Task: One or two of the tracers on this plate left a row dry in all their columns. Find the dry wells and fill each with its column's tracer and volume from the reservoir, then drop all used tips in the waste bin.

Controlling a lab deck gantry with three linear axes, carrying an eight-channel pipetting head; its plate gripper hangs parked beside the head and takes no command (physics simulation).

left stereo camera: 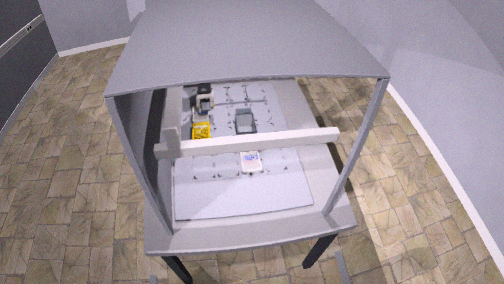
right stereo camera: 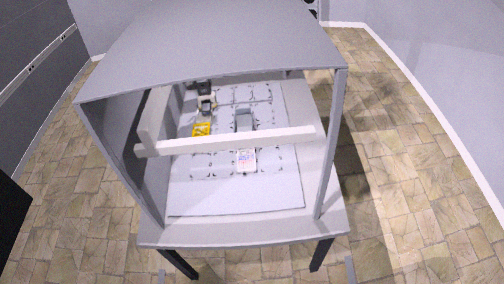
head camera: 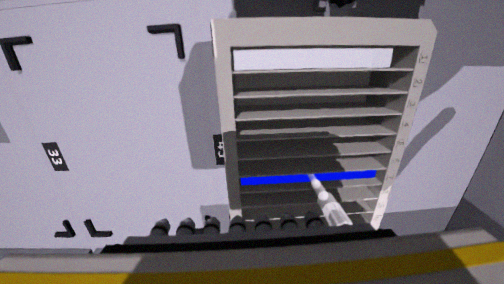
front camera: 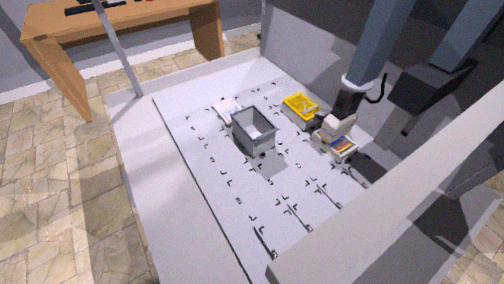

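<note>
The pipetting head is low over the white reservoir. In the head camera one clear tip is on the rightmost channel; its end is at the blue strip. The other channels are bare. Red and yellow strips show in the front view. The yellow tip rack holds some loose-looking tips. The plate has blue and red wells, too small to read. The grey waste bin stands mid-deck. My plate gripper's fingers cannot be made out.
The white gantry beam crosses above the deck between bin and plate. The bin stands tall beside the plate. A dark box hangs beside the head. The enclosure's back wall rises behind the rack.
</note>
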